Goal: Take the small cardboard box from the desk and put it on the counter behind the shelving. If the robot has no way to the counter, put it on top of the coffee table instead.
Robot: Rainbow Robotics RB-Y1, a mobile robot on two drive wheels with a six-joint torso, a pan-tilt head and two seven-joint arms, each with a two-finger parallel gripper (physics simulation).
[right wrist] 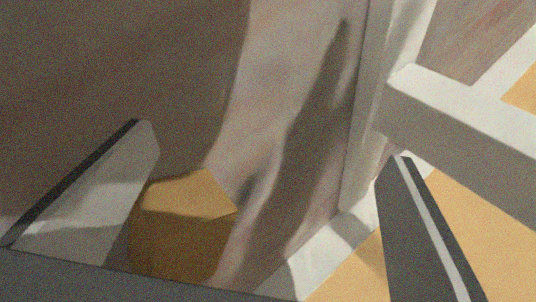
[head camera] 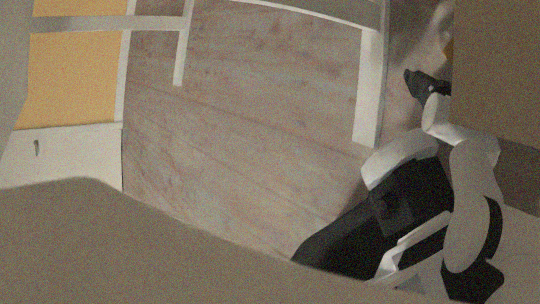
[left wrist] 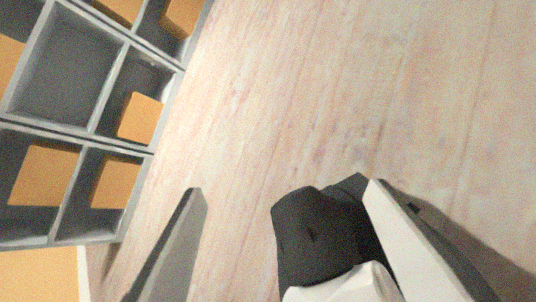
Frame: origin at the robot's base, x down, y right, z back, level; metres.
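Seen in the pictures: left gripper, fingertip midpoint: (left wrist: 284, 193); right gripper, fingertip midpoint: (right wrist: 266, 153).
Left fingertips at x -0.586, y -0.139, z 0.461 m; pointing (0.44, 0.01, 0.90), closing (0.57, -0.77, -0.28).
Offsets run from my left fingertips to a thing's middle. "*": to the spot under its first point. Level surfaces: height alone.
The small cardboard box {dz -0.736, dx +0.559, dy -0.245 m} (right wrist: 182, 200) is orange-brown and appears to lie on the floor, low in the right wrist view, beyond my right gripper (right wrist: 266, 153) and nearer its left finger, which partly hides it. A sliver of orange {* dz -0.709, dx +0.534, dy -0.258 m} (head camera: 449, 50) shows beside the brown panel in the head camera. My right gripper is open and empty; a dark part of it (head camera: 425, 86) shows at that panel's edge. My left gripper (left wrist: 284, 193) is open and empty over the wooden floor. Grey shelving (left wrist: 106, 95) holding orange boxes stands at the upper left. I cannot identify the counter or coffee table.
A white leg (head camera: 369, 90) stands close to my right arm; a white post (right wrist: 367, 100) and a thick bar (right wrist: 460, 130) show near my right gripper. A brown panel {dx +0.134 m} (head camera: 495, 65) hides the upper right. A white cabinet (head camera: 65, 155) stands at left. A brown surface (head camera: 125, 245) fills the bottom.
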